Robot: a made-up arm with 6 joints.
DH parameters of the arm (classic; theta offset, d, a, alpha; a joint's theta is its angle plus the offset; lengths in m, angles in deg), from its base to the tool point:
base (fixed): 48.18 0 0.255 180
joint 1: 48.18 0.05 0.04 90
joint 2: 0 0.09 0.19 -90
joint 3: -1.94 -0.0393 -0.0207 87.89
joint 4: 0 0.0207 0.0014 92.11
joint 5: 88.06 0.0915 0 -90
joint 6: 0 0.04 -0.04 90
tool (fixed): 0 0.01 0 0
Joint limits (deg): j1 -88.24..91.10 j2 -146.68..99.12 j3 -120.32..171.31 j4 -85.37..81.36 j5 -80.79..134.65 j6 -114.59..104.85
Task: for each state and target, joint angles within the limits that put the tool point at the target. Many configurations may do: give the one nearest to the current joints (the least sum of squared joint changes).
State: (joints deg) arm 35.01 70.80 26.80 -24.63 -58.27 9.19
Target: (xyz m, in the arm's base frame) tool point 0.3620 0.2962 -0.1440
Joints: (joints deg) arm 21.97 89.98 26.60 -31.94 -56.89 2.92
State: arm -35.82 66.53 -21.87 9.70 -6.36 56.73
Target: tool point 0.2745 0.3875 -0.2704
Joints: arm -32.94 92.99 -17.50 37.42 -2.33 57.48
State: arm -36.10 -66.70 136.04 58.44 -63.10 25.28
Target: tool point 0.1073 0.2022 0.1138
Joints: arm -21.33 -77.43 157.55 68.21 -49.04 22.79
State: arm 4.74 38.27 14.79 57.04 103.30 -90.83
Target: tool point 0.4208 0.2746 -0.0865
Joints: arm -4.46 24.90 16.20 53.57 100.18 -94.35
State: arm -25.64 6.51 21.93 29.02 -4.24 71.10
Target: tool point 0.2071 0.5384 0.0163
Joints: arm -64.57 16.69 13.53 51.67 -18.93 84.08
